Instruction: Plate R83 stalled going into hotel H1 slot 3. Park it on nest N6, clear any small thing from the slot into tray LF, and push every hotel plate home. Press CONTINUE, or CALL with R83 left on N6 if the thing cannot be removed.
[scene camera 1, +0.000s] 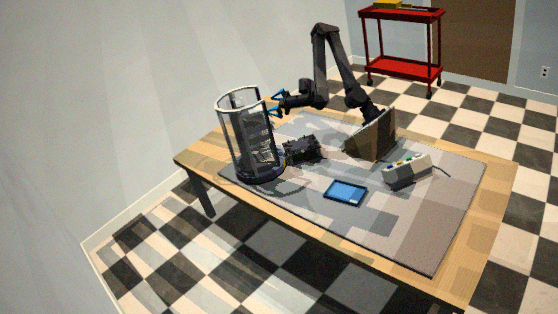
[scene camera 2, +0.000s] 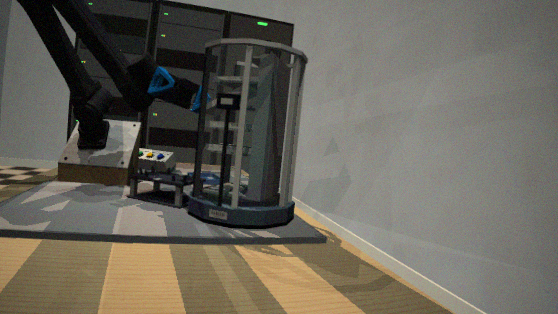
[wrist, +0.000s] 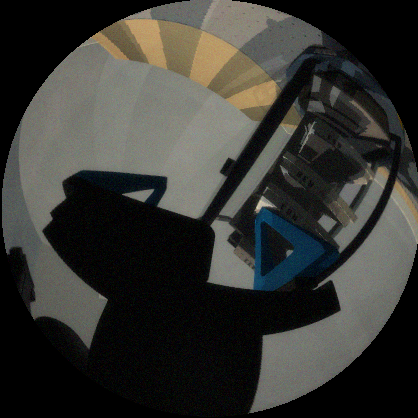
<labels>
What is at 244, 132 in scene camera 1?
A glass-walled plate rack.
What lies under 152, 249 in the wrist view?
The gripper.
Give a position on a glass-walled plate rack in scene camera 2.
251, 97
</labels>
